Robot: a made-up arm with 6 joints. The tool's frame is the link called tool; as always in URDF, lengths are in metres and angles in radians. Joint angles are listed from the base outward.
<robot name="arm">
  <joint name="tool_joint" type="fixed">
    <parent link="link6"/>
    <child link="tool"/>
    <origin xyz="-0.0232 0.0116 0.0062" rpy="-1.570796 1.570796 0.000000"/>
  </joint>
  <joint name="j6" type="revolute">
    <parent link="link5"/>
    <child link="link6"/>
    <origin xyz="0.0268 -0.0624 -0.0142" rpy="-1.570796 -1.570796 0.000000"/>
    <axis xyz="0 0 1"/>
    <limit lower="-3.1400" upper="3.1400"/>
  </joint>
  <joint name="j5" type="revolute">
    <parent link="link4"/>
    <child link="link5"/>
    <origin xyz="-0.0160 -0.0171 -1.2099" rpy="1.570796 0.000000 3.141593"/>
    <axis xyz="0 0 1"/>
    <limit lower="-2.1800" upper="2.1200"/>
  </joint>
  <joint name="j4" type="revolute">
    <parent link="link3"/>
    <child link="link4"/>
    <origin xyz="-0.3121 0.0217 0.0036" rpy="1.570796 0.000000 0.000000"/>
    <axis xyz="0 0 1"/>
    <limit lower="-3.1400" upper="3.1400"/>
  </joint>
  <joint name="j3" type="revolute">
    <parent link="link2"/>
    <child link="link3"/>
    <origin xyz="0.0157 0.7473 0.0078" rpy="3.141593 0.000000 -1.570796"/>
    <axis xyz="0 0 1"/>
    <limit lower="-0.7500" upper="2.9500"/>
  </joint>
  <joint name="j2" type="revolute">
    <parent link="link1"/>
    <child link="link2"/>
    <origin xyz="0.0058 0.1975 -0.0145" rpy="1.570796 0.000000 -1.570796"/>
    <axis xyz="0 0 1"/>
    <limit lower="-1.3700" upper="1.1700"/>
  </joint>
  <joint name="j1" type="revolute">
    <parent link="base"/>
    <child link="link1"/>
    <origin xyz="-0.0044 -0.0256 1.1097" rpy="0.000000 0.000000 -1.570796"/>
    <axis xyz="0 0 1"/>
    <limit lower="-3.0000" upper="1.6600"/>
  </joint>
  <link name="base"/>
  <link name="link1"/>
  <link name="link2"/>
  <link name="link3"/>
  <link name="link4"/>
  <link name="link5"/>
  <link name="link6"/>
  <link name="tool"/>
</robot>
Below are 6 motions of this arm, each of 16 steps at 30 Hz.
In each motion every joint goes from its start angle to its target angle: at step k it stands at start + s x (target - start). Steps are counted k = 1, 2, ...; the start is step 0. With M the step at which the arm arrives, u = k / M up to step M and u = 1 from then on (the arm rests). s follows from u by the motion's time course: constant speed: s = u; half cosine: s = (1 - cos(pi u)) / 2; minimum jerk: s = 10 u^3 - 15 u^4 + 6 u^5.
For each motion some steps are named. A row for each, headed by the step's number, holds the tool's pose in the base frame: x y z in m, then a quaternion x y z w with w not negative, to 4 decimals.
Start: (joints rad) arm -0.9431 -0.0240 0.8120 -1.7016 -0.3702 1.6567
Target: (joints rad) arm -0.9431 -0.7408 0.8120 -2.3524 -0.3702 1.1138
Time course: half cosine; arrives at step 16
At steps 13, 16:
13: -0.3475 0.3801 2.9771 -0.0285 -0.6403 0.1719 0.7481
16: -0.4146 0.4674 2.9301 -0.0152 -0.6456 0.2217 0.7306

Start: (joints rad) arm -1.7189 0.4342 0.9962 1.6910 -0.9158 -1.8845
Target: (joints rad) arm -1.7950 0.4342 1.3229 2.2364 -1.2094 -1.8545
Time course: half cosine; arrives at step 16
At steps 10, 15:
10: -0.2631 -1.1923 2.9160 -0.3282 -0.4079 -0.8494 0.0671
15: -0.2677 -1.0671 2.9805 0.4049 0.4221 0.8108 0.0214

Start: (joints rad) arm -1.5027 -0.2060 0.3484 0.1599 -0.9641 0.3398
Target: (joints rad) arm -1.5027 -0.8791 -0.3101 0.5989 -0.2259 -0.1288
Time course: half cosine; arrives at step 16
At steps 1, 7, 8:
1: 0.1139 -0.9869 2.7477 -0.0216 0.3018 -0.6667 0.6812
7: 0.1026 -0.7992 2.6969 -0.1134 0.1876 -0.7304 0.6469
8: 0.1008 -0.7548 2.6765 -0.1382 0.1589 -0.7383 0.6408

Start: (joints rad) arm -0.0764 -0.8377 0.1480 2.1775 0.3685 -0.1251
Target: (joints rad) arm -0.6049 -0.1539 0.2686 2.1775 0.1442 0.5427
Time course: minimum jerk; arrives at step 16
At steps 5, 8, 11, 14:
5: 0.3218 -0.0564 2.7775 -0.8706 -0.1909 -0.2745 0.3609
8: 0.6169 -0.2272 2.7474 -0.9217 -0.0368 -0.2689 0.2773
11: 0.8476 -0.4906 2.6539 -0.9463 0.1165 -0.2352 0.1888
14: 0.9306 -0.6530 2.5821 -0.9484 0.1923 -0.2070 0.1436

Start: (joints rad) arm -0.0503 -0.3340 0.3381 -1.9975 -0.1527 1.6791
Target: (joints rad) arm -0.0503 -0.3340 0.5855 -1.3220 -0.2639 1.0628
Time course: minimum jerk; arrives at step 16
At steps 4, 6, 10, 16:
4: 0.6943 -0.0863 2.8898 0.1093 -0.3547 0.1053 0.9226
6: 0.6442 -0.0802 2.9249 0.0976 -0.3663 0.1161 0.9181
10: 0.5082 -0.0614 3.0041 0.0674 -0.3870 0.1374 0.9093
16: 0.4227 -0.0484 3.0434 0.0507 -0.3940 0.1437 0.9064

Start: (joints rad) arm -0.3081 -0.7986 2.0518 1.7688 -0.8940 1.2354
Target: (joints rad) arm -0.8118 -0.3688 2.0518 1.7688 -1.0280 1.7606
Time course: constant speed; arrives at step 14
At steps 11, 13, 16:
11: -1.0471 0.8086 2.2767 -0.1362 0.3296 -0.9285 0.1039
13: -0.9311 0.8282 2.3661 -0.1430 0.3912 -0.9064 0.0694
16: -0.8727 0.8322 2.4090 -0.1447 0.4218 -0.8935 0.0523

